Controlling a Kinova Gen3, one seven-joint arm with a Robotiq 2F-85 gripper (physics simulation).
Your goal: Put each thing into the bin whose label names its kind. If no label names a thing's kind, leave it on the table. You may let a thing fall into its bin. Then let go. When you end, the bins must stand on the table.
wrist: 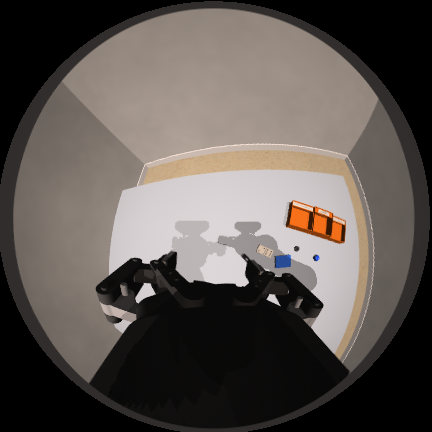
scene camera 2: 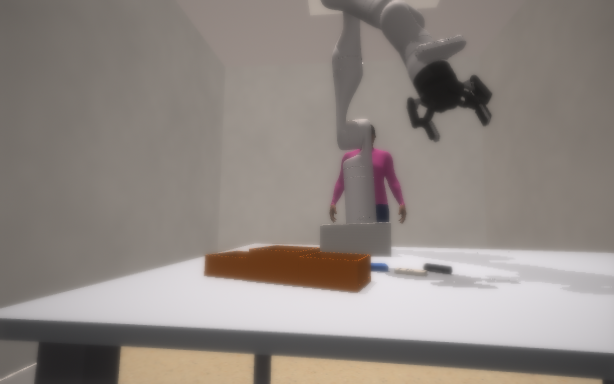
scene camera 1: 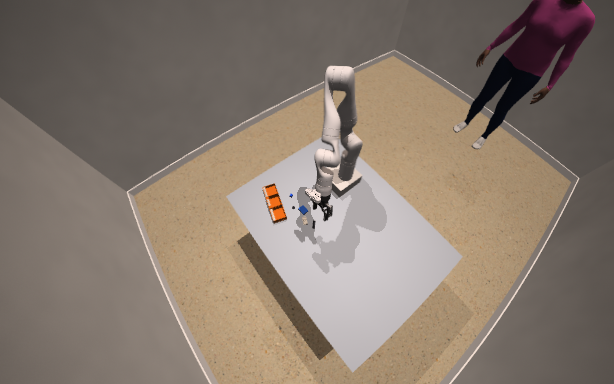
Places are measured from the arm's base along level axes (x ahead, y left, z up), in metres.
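Pixels of known places: gripper, fingertip midpoint: (wrist: pixel 211 263) (scene camera 2: pixel 462 131) (scene camera 1: pixel 319 214); arm's base, origin of the base link: (scene camera 2: pixel 361 224) (scene camera 1: pixel 345 175).
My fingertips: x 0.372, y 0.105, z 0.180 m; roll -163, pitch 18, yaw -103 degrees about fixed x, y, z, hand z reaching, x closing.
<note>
For each thing: its top centre in the pictures, then the offset to it from my fingertips. Level surfaces: height alone.
- small blue thing, middle of its top: (wrist: pixel 317 257) (scene camera 1: pixel 291 194) dx -0.059, dy -0.286, dz -0.245 m
- small dark thing, middle of its top: (wrist: pixel 296 248) (scene camera 1: pixel 293 207) dx -0.009, dy -0.216, dz -0.253 m
- flat blue block, middle of its top: (scene camera 2: pixel 372 264) (wrist: pixel 283 261) (scene camera 1: pixel 303 209) dx -0.039, dy -0.160, dz -0.251 m
- beige dotted piece, middle of its top: (scene camera 2: pixel 410 269) (wrist: pixel 264 250) (scene camera 1: pixel 304 220) dx +0.006, dy -0.105, dz -0.254 m
- black bar, middle of its top: (scene camera 2: pixel 436 264) (scene camera 1: pixel 313 223) dx -0.014, dy -0.048, dz -0.247 m
- table, its level: dz -0.261 m
Three orange bins (scene camera 1: pixel 278 215) (scene camera 2: pixel 330 274) (wrist: pixel 300 218) stand in a row on the table; their pale label strips are too small to read. Beside them lie a small blue thing (scene camera 1: pixel 291 195) (wrist: pixel 316 258), a small dark thing (scene camera 1: pixel 293 207) (wrist: pixel 296 248), a flat blue block (scene camera 1: pixel 303 210) (scene camera 2: pixel 379 267) (wrist: pixel 282 261), a beige dotted piece (scene camera 1: pixel 305 221) (scene camera 2: pixel 411 272) (wrist: pixel 265 250) and a black bar (scene camera 1: pixel 314 224) (scene camera 2: pixel 438 268). In the wrist view the bar seems hidden by a finger. My gripper (scene camera 1: pixel 321 212) (scene camera 2: pixel 461 130) (wrist: pixel 211 263) is open and empty, high above the table, to the side of the things away from the bins.
The arm's base (scene camera 1: pixel 347 182) (scene camera 2: pixel 355 239) stands on the table (scene camera 1: pixel 380 300) (scene camera 2: pixel 150 310) (wrist: pixel 150 210) behind the things. The bins stand near one table edge. A person (scene camera 1: pixel 540 45) (scene camera 2: pixel 385 175) in a pink top stands on the floor beyond the table.
</note>
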